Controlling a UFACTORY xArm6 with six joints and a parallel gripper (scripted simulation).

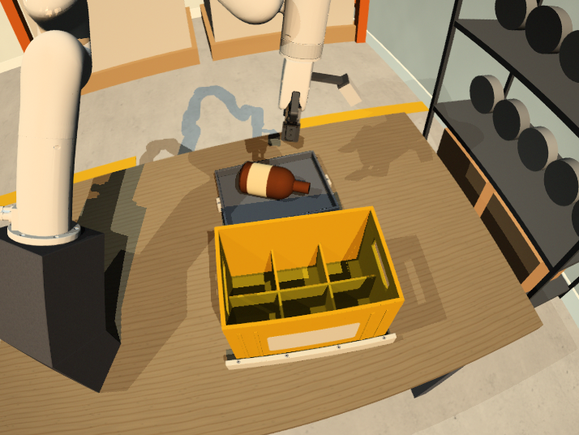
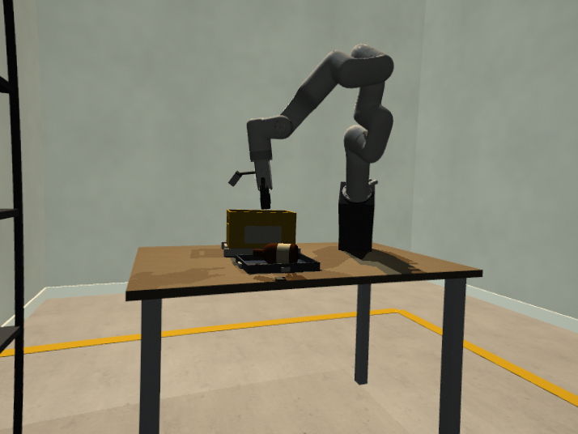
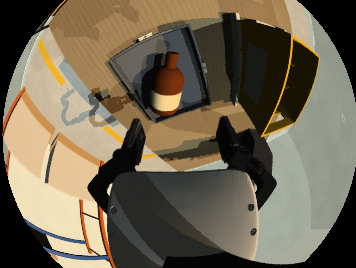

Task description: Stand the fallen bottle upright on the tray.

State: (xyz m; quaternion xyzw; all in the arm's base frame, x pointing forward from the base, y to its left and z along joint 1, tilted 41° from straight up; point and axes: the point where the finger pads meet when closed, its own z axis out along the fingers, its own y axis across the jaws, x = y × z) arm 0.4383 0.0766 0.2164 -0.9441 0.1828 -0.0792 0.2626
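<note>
Now: the brown bottle 30 mm behind my hand, 10 mm to the left of it and 170 mm below it. From my hand the other things lie so: dark grey tray 40 mm behind, 10 mm to the left, 200 mm below; yellow crate 50 mm behind, 280 mm to the right, 130 mm below.
</note>
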